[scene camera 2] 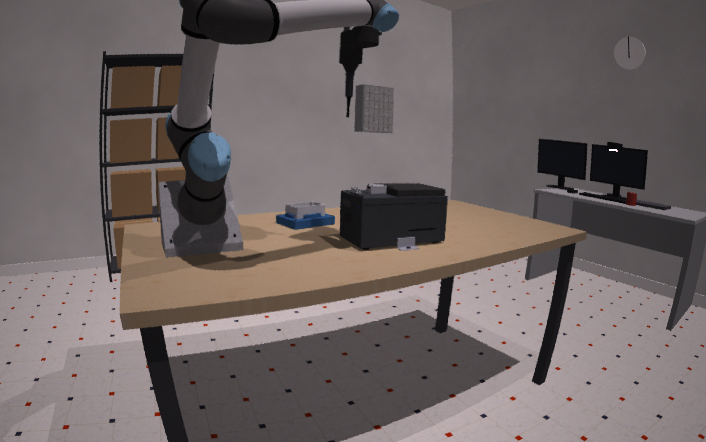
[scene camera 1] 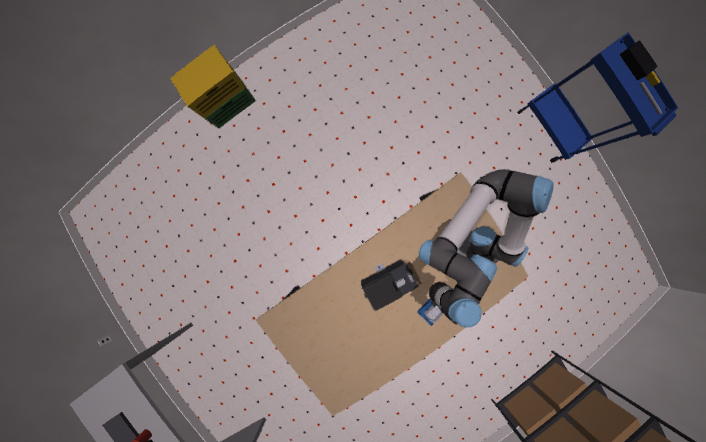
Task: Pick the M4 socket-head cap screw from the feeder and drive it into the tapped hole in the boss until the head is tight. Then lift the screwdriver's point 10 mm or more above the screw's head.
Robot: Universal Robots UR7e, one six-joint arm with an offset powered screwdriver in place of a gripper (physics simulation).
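Looking at a black screw feeder, I find that (scene camera 2: 375,225) and (scene camera 1: 396,264) are the same spot on it.
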